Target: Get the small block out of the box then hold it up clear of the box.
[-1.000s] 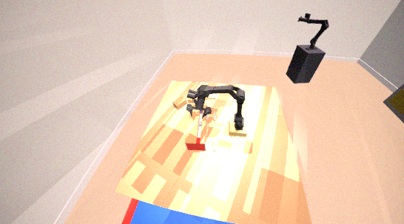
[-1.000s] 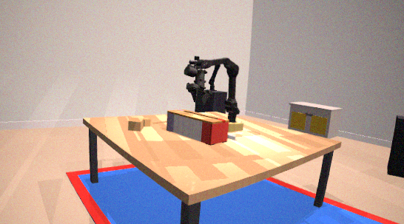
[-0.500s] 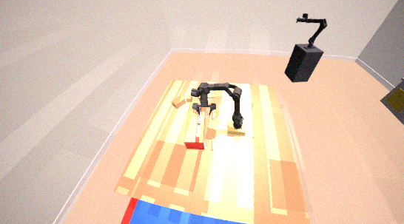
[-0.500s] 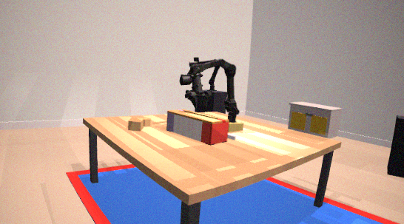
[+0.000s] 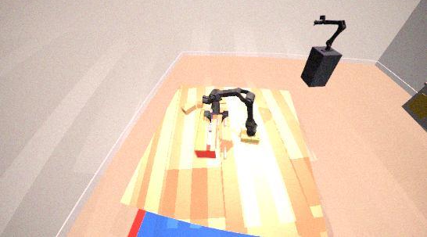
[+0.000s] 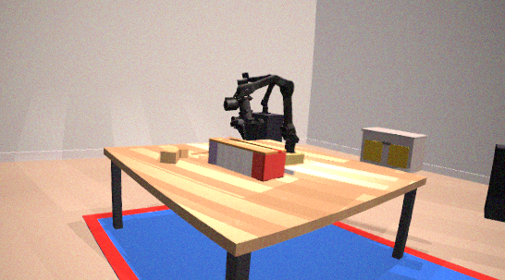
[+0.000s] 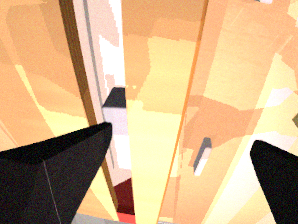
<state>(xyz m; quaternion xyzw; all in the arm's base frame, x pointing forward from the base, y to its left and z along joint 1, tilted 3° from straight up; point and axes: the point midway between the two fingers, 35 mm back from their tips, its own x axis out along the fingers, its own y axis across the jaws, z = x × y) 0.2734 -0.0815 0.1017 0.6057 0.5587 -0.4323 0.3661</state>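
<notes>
Now: gripper tip 5 cm short of the grey piece, 3 cm to the right of it and 5 cm above it. Also, from my gripper tip: long box: 4 cm ahead, 3 cm to the left, 8 cm below.
</notes>
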